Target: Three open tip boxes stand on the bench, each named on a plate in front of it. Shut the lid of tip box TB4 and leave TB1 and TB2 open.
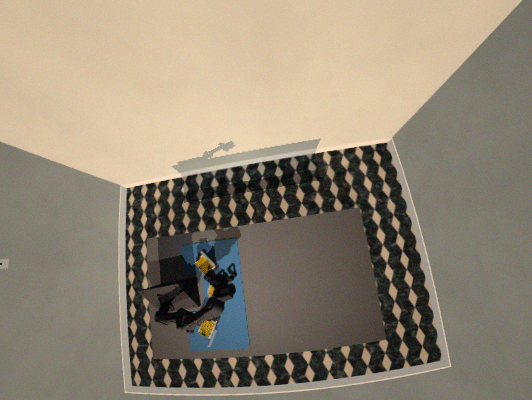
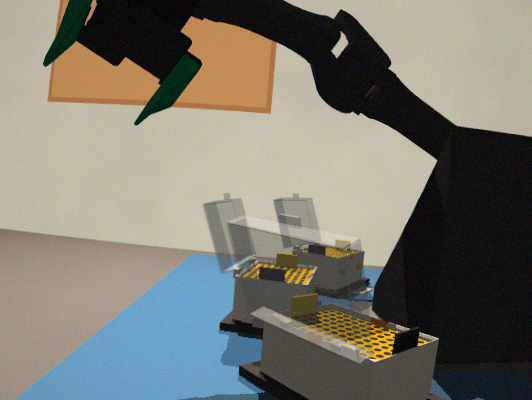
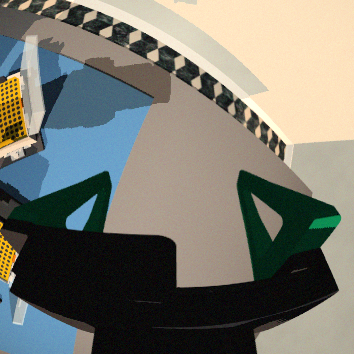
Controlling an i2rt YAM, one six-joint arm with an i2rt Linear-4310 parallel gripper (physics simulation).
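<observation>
Three grey tip boxes with yellow perforated racks stand with clear lids raised. The near box [image 1: 205, 264] [image 2: 345, 367] [image 3: 10, 115] has its lid [image 2: 295, 230] [image 3: 33, 90] up. The middle box [image 1: 211, 291] [image 2: 270, 297] [image 3: 7, 257] is partly hidden by the arm from above; its lid [image 2: 225, 235] is up. The far box [image 1: 206, 328] [image 2: 340, 272] also has its lid [image 2: 297, 220] [image 1: 212, 334] up. The name plates cannot be read, so I cannot tell which box is TB4. My gripper [image 1: 229, 271] [image 2: 91, 94] [image 3: 173, 177] is open and empty, high above the mat, apart from the boxes.
The boxes stand on a blue mat [image 1: 227, 340] [image 2: 125, 335] [image 3: 85, 100] on the grey-brown bench [image 1: 310, 280] [image 3: 150, 165]. The black arm [image 1: 212, 305] [image 2: 350, 65] reaches over the mat, from its dark base [image 2: 460, 250]. An orange board [image 2: 230, 70] hangs on the wall.
</observation>
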